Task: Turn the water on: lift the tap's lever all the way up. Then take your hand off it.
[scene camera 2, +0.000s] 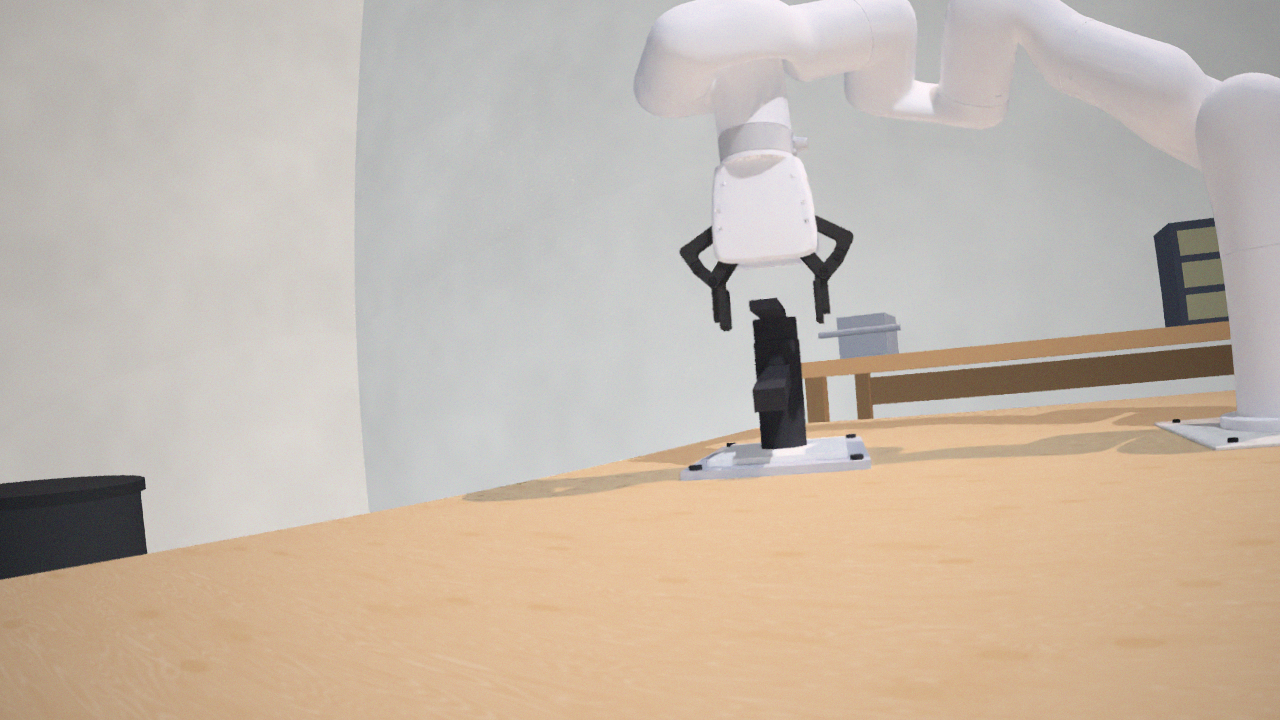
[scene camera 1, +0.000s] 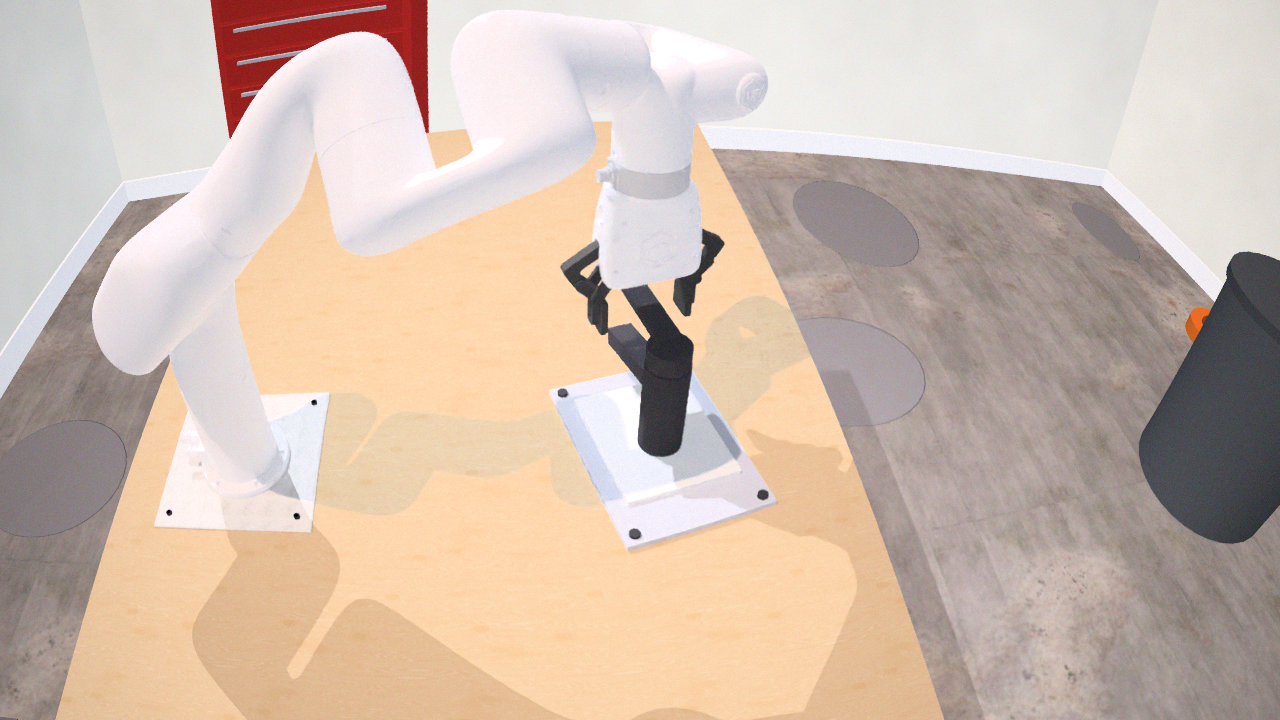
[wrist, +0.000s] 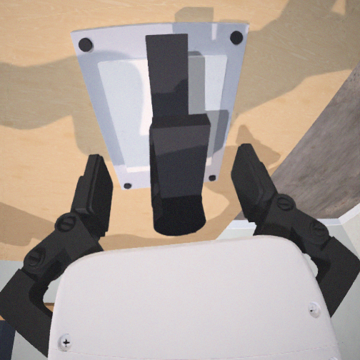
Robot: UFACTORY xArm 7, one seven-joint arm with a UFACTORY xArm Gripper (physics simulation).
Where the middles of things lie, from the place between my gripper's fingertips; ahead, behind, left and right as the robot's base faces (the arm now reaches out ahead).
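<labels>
My gripper: 20 mm to the left of the lever (scene camera 1: 669, 354), 10 mm short of it, 10 mm below it. Base plate (scene camera 1: 653, 521): from my hand, 60 mm to the right, 20 mm ahead, 130 mm below.
</labels>
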